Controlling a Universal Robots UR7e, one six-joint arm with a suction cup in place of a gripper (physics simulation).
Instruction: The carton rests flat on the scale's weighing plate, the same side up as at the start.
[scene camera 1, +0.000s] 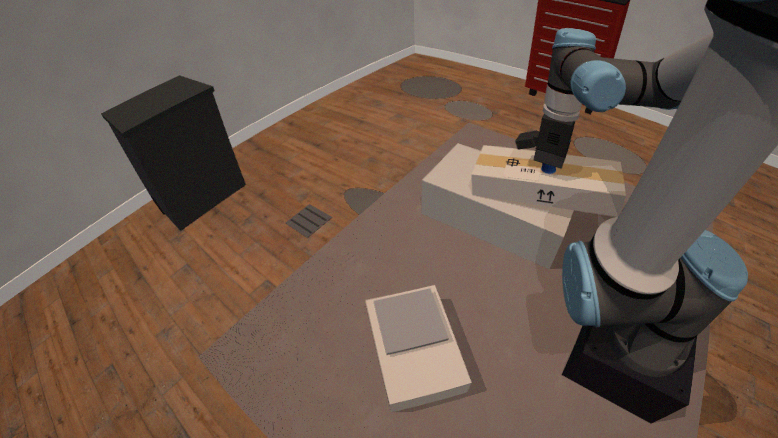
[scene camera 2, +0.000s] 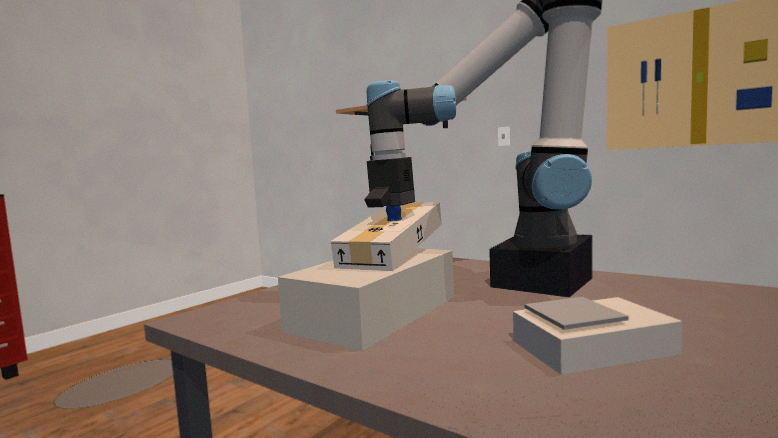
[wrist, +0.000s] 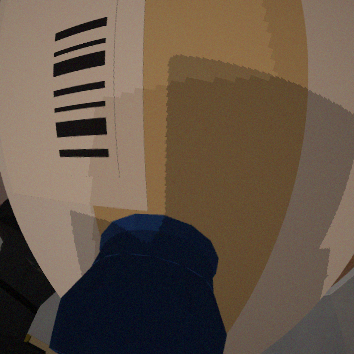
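Where they show: end effector, tool point: (scene camera 1: 546, 173) (scene camera 2: 394, 224) (wrist: 160, 231); arm's base, origin of the base link: (scene camera 1: 644, 337) (scene camera 2: 545, 241) (wrist: 31, 262).
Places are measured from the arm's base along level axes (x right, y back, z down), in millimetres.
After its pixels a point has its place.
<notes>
The white carton (scene camera 1: 506, 186) {z -55, x 192, y -366 mm} (scene camera 2: 409, 244) {z -42, x 196, y -344 mm} (wrist: 225, 150) with brown tape is tilted over the pale block (scene camera 1: 479, 224) {z 60, x 164, y -405 mm} (scene camera 2: 321, 305) {z 37, x 258, y -566 mm}. Its end nearer the arm's base is raised; the other end is low, at or just above the block's top. Its up arrows point up. My suction cup (scene camera 1: 548, 168) (scene camera 2: 393, 213) (wrist: 150, 250) is pressed on the taped top and holds the carton. The contact rim is hidden in the wrist view. The scale (scene camera 1: 430, 375) {z 53, x -222, y -324 mm} (scene camera 2: 620, 343) {z 73, x -224, y -438 mm} stands apart on the table, with its grey weighing plate (scene camera 1: 411, 321) {z 38, x -153, y -405 mm} (scene camera 2: 575, 312) {z 38, x -156, y -423 mm} bare.
The arm's black base (scene camera 1: 626, 375) {z 2, x -87, y -21 mm} (scene camera 2: 538, 269) {z 49, x -10, y -100 mm} stands on the table (scene camera 1: 326, 337) {z 107, x -247, y -551 mm} (scene camera 2: 446, 375) {z 108, x -3, y -588 mm}. On the floor beyond the table are a black cabinet (scene camera 1: 185, 157) and a red drawer cabinet (scene camera 1: 571, 43) (scene camera 2: 9, 304).
</notes>
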